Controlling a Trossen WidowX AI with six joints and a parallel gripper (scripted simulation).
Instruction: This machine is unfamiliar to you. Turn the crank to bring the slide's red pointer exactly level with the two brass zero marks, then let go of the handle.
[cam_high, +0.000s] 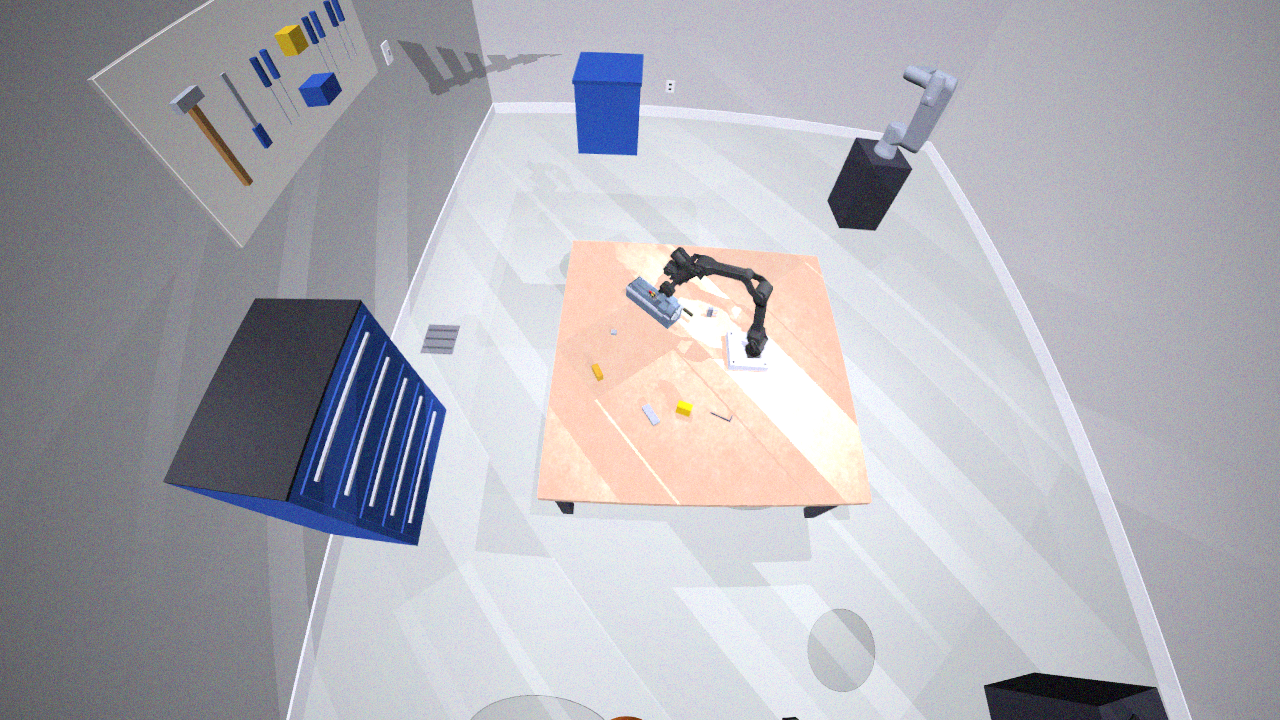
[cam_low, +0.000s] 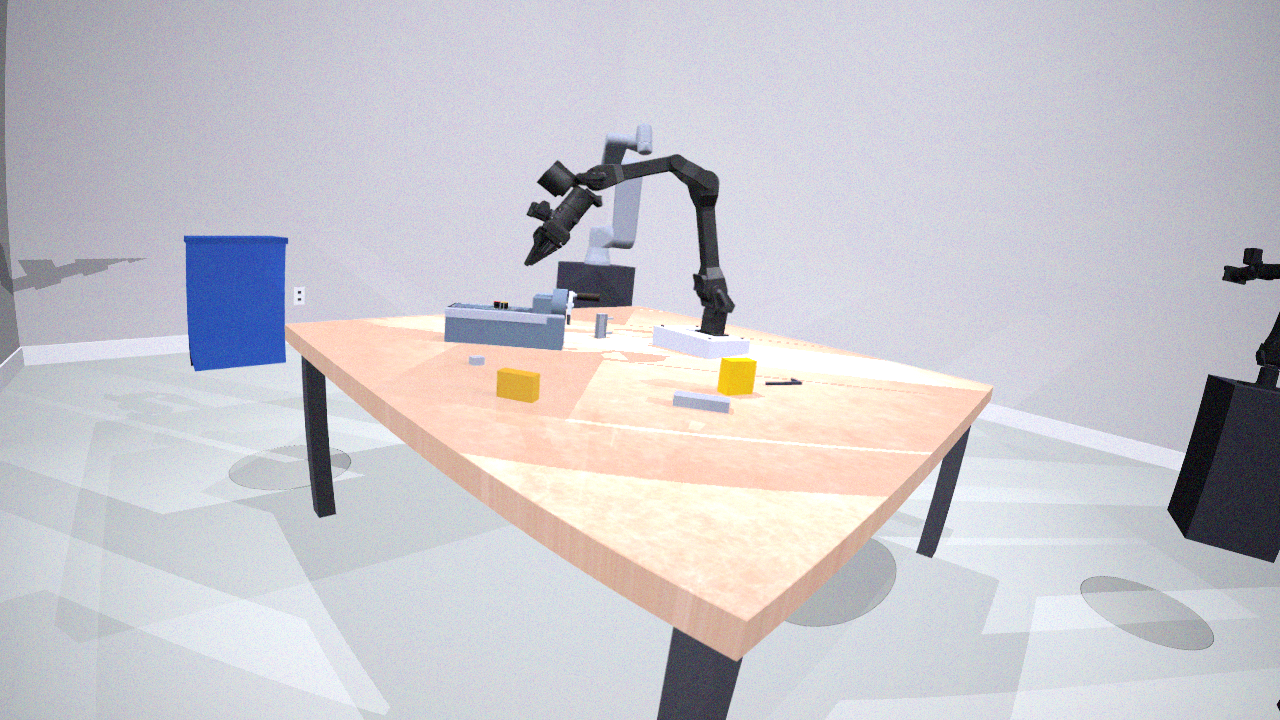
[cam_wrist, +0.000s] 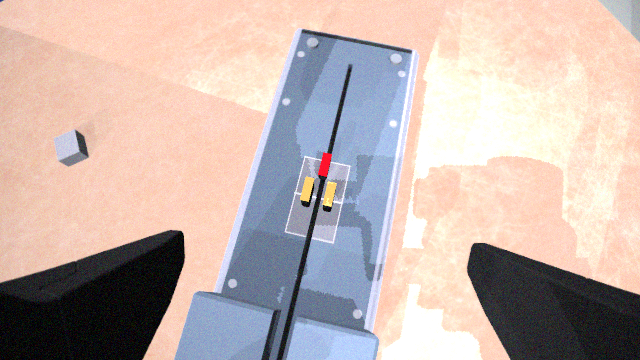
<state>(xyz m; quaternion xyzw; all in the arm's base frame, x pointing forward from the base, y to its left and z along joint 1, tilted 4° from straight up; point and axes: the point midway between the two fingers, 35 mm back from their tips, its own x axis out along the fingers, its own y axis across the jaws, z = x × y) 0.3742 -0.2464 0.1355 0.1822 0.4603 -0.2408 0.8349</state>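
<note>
Right now the crank is 8 cm behind my gripper tip, 9 cm to the left of it and 7 cm below it. From my gripper tip the other things lie so: red pointer (5 cm ahead, 3 cm to the right, 9 cm below); then grey cube (21 cm ahead, 13 cm to the left, 17 cm below); then dark brown handle (10 cm behind, 10 cm to the left, 6 cm below).
</note>
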